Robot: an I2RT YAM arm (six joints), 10 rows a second.
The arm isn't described. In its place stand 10 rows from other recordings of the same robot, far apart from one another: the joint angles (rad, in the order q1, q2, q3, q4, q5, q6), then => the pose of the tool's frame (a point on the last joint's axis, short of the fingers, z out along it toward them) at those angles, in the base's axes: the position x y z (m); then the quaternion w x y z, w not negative.
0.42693 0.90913 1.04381 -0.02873 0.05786 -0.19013 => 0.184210, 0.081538, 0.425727, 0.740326, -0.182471, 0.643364, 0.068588
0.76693 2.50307 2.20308 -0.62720 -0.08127 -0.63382 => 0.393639, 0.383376, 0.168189, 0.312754, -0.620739, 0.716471, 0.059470
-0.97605 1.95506 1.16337 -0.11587 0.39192 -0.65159 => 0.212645, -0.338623, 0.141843, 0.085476, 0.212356, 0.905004, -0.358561
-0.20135 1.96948 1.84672 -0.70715 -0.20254 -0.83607 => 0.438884, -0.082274, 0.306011, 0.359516, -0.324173, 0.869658, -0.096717
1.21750 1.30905 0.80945 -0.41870 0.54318 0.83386 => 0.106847, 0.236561, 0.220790, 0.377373, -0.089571, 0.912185, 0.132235
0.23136 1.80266 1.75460 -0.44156 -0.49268 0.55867 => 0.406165, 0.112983, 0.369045, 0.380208, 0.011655, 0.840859, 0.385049
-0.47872 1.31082 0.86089 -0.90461 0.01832 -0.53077 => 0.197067, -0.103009, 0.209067, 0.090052, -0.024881, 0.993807, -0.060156
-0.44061 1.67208 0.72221 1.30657 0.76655 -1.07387 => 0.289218, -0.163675, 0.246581, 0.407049, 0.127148, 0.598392, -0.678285
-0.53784 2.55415 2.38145 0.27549 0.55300 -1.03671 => 0.501547, -0.320944, 0.287526, 0.374590, 0.037347, 0.674498, -0.635091
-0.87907 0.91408 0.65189 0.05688 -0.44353 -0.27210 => 0.148860, -0.155780, 0.295394, 0.609192, 0.093750, 0.763730, -0.191865
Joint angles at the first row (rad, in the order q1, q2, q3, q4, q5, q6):
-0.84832 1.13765 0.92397 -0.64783 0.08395 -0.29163
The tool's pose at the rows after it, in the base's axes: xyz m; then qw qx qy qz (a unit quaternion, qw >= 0):
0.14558, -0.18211, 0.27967, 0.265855, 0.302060, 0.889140, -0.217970
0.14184, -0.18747, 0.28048, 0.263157, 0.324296, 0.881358, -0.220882
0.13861, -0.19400, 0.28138, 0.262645, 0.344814, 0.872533, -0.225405
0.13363, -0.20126, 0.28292, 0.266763, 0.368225, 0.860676, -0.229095
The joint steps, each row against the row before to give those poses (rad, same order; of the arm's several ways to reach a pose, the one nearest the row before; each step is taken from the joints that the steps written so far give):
-0.03525 0.00648 0.01857 -0.02370 0.00028 0.03239
-0.02573 0.00849 0.00833 -0.00103 0.00694 0.02198
-0.02666 0.01210 0.00919 0.00772 0.00580 0.01851
-0.03488 0.00873 0.00783 0.01315 -0.00300 0.02140

